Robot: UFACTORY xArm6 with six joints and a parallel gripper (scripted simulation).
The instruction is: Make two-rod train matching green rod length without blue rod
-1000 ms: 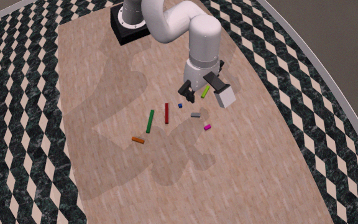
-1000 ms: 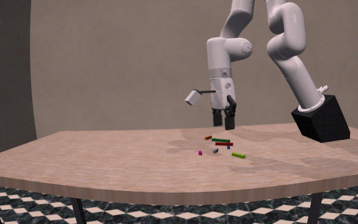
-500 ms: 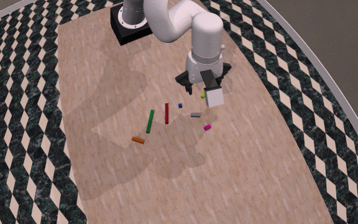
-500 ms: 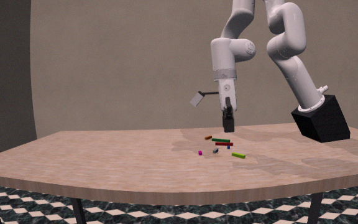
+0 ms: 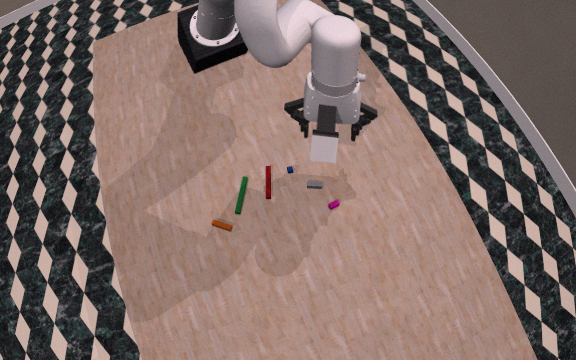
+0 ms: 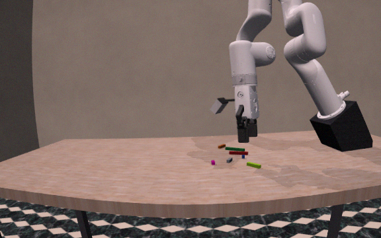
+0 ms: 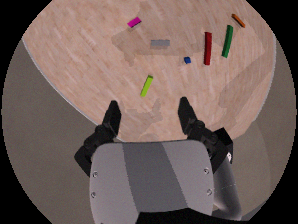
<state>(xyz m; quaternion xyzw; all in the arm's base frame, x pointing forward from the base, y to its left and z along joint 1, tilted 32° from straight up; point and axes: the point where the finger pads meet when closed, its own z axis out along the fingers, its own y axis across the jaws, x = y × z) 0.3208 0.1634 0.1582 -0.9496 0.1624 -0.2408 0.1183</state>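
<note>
The lime rod is 2 cm behind my hand, 1 cm to the left of it and 9 cm below it. Also, from my hand: grey rod (6 cm ahead, 4 cm to the right, 9 cm below); then small blue rod (2 cm ahead, 8 cm to the right, 9 cm below); then magenta rod (11 cm ahead, 2 cm to the right, 9 cm below).
</note>
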